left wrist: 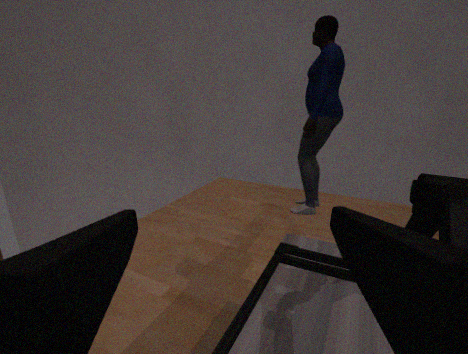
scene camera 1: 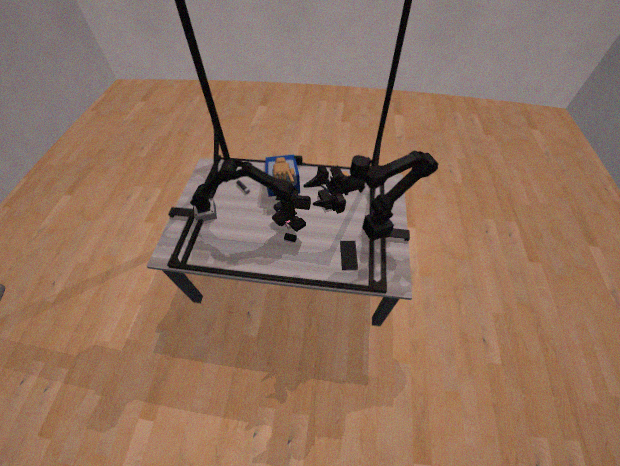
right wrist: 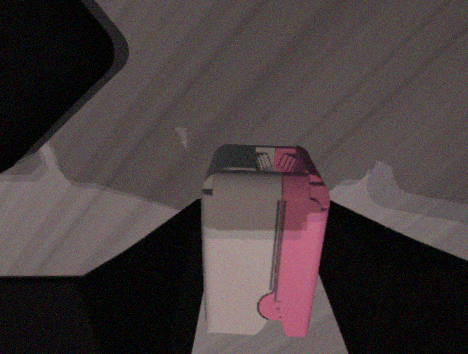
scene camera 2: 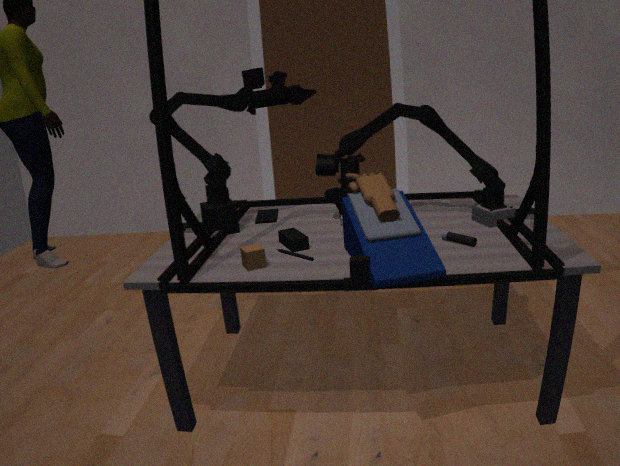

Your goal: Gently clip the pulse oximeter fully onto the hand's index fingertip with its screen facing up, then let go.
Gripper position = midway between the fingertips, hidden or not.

The left gripper [scene camera 1: 308, 194] is open, holding nothing. A black flat block [right wrist: 61, 61] rests on the table. Further things: the right gripper [right wrist: 257, 208] and a pulse oximeter [right wrist: 264, 209].
The left gripper shows as well in the left wrist view [left wrist: 235, 218] and in scene camera 2 [scene camera 2: 310, 91]. The left wrist view does not show the pulse oximeter: it is out of frame. The left wrist view misses the black flat block: it is out of frame.
